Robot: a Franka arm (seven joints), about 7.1 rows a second.
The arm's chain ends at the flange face. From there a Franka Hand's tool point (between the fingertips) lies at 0.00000 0.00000 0.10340 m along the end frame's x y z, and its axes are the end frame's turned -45 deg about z.
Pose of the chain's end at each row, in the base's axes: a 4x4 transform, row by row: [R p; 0 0 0 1], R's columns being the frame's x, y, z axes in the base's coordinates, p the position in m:
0.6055 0.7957 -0.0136 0.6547; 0.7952 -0.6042 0.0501 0.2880; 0.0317 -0.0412 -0.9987 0.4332; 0 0 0 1
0.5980 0.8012 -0.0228 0.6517; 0.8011 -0.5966 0.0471 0.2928; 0.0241 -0.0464 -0.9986 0.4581; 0 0 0 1
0.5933 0.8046 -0.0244 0.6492; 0.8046 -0.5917 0.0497 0.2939; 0.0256 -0.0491 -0.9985 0.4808; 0 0 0 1
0.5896 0.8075 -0.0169 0.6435; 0.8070 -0.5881 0.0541 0.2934; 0.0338 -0.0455 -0.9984 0.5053; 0 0 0 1
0.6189 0.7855 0.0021 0.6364; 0.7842 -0.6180 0.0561 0.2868; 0.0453 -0.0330 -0.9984 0.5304; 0 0 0 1
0.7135 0.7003 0.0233 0.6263; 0.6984 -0.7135 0.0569 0.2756; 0.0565 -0.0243 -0.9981 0.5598; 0 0 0 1
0.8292 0.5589 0.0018 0.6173; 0.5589 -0.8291 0.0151 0.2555; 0.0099 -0.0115 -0.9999 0.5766; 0 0 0 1
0.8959 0.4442 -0.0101 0.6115; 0.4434 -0.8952 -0.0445 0.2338; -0.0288 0.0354 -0.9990 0.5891; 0 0 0 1
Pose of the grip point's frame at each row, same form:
-0.1345 0.9908 -0.0136 0.6533; 0.9895 0.1351 0.0501 0.2932; 0.0515 -0.0067 -0.9987 0.3299; 0 0 0 1
-0.1437 0.9894 -0.0228 0.6493; 0.9883 0.1446 0.0471 0.2977; 0.0499 -0.0158 -0.9986 0.3548; 0 0 0 1
-0.1494 0.9885 -0.0244 0.6467; 0.9873 0.1505 0.0497 0.2990; 0.0528 -0.0166 -0.9985 0.3776; 0 0 0 1
-0.1541 0.9879 -0.0169 0.6418; 0.9865 0.1548 0.0541 0.2990; 0.0561 -0.0083 -0.9984 0.4021; 0 0 0 1
-0.1178 0.9931 0.0021 0.6366; 0.9915 0.1175 0.0561 0.2926; 0.0554 0.0087 -0.9984 0.4272; 0 0 0 1
0.0093 0.9997 0.0233 0.6287; 0.9984 -0.0107 0.0569 0.2815; 0.0571 0.0228 -0.9981 0.4566; 0 0 0 1
0.1911 0.9815 0.0018 0.6175; 0.9815 -0.1911 0.0151 0.2571; 0.0151 -0.0011 -0.9999 0.4732; 0 0 0 1
0.3194 0.9476 -0.0101 0.6105; 0.9465 -0.3195 -0.0445 0.2292; -0.0454 0.0047 -0.9990 0.4858; 0 0 0 1

